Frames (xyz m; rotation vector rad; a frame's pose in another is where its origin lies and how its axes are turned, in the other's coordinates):
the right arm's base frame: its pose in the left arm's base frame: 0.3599 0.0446 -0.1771 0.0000 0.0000 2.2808
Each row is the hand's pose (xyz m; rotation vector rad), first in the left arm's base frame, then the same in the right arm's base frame.
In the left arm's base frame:
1: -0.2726 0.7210 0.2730 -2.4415 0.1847 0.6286
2: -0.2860 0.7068 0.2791 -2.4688 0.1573 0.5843
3: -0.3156 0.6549 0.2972 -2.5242 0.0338 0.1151
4: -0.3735 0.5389 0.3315 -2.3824 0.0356 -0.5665
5: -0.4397 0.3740 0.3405 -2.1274 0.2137 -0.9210
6: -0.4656 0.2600 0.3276 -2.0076 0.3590 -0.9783
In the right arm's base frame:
1: 0.9252 0.0388 0.4501 -0.8345 2.2519 -0.4568
2: 0.9232 0.0582 0.4562 -0.8751 2.2781 -0.4641
3: 0.9031 0.1145 0.4743 -1.0984 2.4795 -0.7313
4: 0.8529 0.2340 0.5086 1.1206 -2.5404 1.2112
5: 0.7710 0.3917 0.5176 0.7793 -2.2731 1.4563
6: 0.7014 0.4856 0.5047 0.5787 -2.2341 1.5565

